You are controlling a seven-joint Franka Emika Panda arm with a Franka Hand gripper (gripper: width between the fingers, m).
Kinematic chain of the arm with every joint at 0, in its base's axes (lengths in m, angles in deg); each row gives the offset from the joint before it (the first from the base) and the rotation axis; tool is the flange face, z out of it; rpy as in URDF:
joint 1: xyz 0 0 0.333 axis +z
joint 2: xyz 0 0 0 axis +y
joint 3: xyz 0 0 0.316 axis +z
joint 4: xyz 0.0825 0 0 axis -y
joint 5: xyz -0.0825 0 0.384 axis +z
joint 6: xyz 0 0 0 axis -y
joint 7: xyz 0.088 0 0 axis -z
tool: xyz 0 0 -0.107 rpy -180 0 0
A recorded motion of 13 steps. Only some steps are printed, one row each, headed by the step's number.
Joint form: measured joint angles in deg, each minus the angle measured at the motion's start. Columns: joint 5, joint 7, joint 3, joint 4, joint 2, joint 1, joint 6.
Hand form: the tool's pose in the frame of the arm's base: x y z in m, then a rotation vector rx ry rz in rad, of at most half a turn. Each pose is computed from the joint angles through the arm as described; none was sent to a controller.
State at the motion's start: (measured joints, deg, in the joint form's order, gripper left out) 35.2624 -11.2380 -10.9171 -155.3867 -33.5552 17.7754 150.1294
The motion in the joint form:
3: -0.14 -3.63 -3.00 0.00 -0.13 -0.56 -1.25
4: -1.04 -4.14 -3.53 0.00 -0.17 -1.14 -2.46
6: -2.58 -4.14 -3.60 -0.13 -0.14 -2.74 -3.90
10: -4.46 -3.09 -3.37 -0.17 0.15 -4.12 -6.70
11: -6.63 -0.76 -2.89 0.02 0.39 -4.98 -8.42
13: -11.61 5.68 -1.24 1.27 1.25 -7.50 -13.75
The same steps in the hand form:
3: 0.3910 0.0114 0.4441 -2.5483 0.1752 -0.6088
4: 0.3902 0.0059 0.4420 -2.5580 0.1646 -0.5929
6: 0.3886 -0.0028 0.4386 -2.5797 0.1669 -0.5721
10: 0.3860 -0.0060 0.4322 -2.6050 0.1682 -0.5091
11: 0.3851 -0.0062 0.4299 -2.6302 0.1852 -0.4650
13: 0.3842 -0.0069 0.4271 -2.6913 0.2511 -0.3394

